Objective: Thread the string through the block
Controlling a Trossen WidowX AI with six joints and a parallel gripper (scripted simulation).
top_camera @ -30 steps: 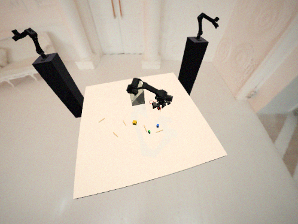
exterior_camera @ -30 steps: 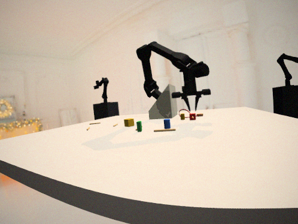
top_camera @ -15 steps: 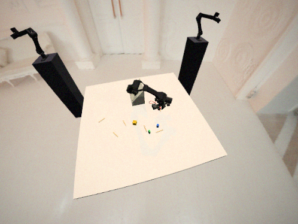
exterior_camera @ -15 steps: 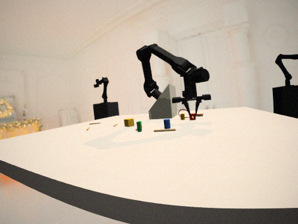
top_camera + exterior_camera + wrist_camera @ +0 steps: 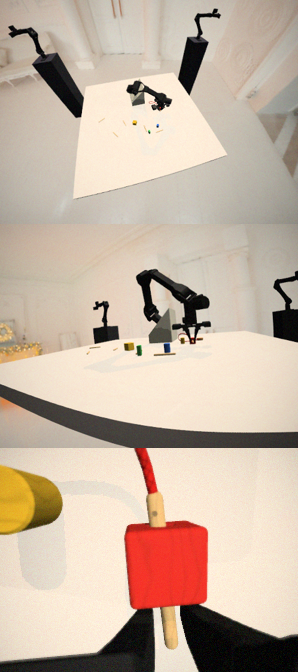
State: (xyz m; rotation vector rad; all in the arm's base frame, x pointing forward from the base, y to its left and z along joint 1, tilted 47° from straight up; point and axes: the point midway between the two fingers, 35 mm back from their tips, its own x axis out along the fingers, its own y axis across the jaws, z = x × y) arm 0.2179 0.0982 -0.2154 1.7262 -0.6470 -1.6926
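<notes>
The red block lies 3 cm behind my gripper tip and 1 cm above it. The rest, counted from my gripper tip: blue cylinder 19 cm ahead, 8 cm to the right, 1 cm above; yellow round button 5 cm behind, 6 cm to the right, 1 cm above; round wooden button 17 cm behind, 2 cm to the left.
</notes>
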